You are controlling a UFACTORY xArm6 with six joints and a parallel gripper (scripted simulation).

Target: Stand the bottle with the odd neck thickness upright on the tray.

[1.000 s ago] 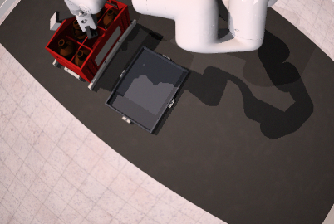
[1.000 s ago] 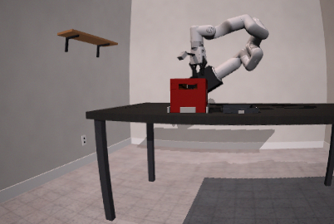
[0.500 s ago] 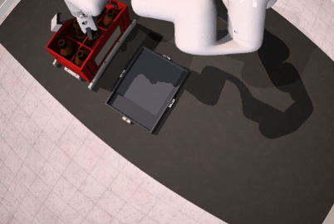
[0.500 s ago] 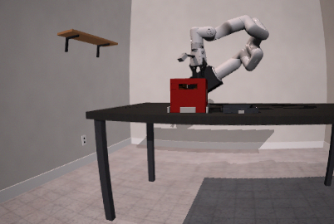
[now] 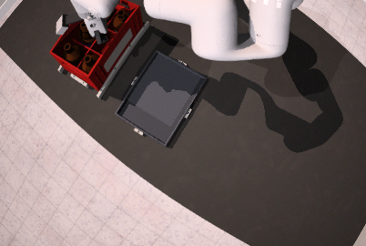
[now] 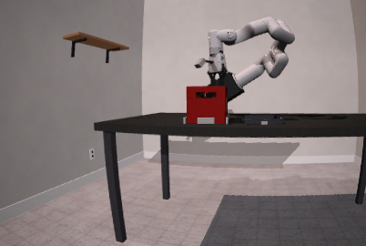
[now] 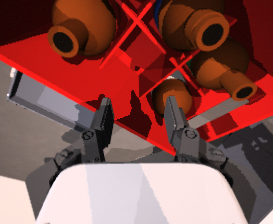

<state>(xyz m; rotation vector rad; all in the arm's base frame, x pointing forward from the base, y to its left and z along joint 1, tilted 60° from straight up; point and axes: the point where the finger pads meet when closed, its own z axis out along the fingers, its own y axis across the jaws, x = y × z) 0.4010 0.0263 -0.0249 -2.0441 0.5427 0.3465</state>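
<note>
Right now the red crate is 11 cm below my hand, 4 cm to the right of it and 1 cm ahead of it. The rest, counted from my hand: dark flat tray (24 cm to the left, 19 cm below, 1 cm behind).
</note>
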